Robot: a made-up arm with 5 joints.
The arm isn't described. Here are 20 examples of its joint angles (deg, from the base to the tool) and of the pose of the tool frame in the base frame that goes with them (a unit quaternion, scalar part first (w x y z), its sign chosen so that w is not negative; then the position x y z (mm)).
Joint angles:
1: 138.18 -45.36 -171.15 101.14 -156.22
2: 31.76 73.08 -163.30 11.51 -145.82
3: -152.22 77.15 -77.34 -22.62 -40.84
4: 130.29 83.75 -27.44 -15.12 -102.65
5: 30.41 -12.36 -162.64 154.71 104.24
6: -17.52 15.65 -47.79 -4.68 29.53
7: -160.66 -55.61 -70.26 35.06 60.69
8: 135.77 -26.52 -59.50 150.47 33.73
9: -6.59 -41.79 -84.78 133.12 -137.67
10: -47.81 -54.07 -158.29 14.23 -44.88
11: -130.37 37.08 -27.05 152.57 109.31
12: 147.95 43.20 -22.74 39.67 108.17
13: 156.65 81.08 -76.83 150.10 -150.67
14: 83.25 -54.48 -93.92 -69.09 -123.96
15: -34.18 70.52 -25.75 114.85 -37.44
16: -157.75 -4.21 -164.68 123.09 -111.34
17: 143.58 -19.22 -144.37 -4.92 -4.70
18: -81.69 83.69 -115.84 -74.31 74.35
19: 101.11 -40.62 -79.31 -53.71 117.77
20: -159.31 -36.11 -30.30 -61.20 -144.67
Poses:
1: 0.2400 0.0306 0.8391 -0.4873 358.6 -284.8 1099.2
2: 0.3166 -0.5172 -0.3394 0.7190 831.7 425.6 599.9
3: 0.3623 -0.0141 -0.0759 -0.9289 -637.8 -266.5 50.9
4: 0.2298 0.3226 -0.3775 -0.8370 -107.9 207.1 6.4
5: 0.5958 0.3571 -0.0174 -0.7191 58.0 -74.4 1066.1
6: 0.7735 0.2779 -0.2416 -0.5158 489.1 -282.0 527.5
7: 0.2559 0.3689 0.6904 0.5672 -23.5 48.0 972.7
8: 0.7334 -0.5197 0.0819 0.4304 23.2 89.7 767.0
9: 0.5977 -0.0020 0.2119 0.7732 36.4 -81.2 867.2
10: 0.0374 -0.5443 -0.8363 0.0537 -510.9 408.8 1031.2
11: 0.2465 0.0514 -0.9407 0.2271 -210.5 -196.6 530.7
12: 0.9399 -0.2205 -0.2458 0.0866 -156.1 145.6 286.2
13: 0.2769 0.3183 -0.9066 0.0074 -336.5 167.3 180.4
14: 0.1541 -0.0565 -0.9602 -0.2260 18.6 -410.2 1044.6
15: 0.0107 -0.3865 -0.9185 0.0834 102.9 -206.5 328.4
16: 0.7292 -0.1613 0.2446 -0.6184 -195.4 -50.2 1157.7
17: 0.0447 -0.9626 0.0967 -0.2490 151.9 -10.5 1306.4
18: 0.0850 0.2280 -0.8444 -0.4772 51.4 -854.1 237.7
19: 0.1270 -0.8284 -0.5436 -0.0450 72.3 -56.6 1120.0
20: 0.3697 -0.5174 0.7009 -0.3230 -138.2 -37.3 878.6
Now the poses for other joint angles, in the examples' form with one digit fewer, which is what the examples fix.
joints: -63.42 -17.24 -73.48 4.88 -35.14
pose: 0.764 -0.262 -0.485 -0.335 93 -406 995
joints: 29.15 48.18 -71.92 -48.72 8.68
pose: 0.830 0.412 -0.371 0.055 693 237 430
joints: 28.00 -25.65 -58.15 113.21 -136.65
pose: 0.301 0.065 0.345 0.887 202 17 704
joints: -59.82 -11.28 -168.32 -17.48 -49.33
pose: 0.049 -0.657 -0.752 0.034 -172 104 1268
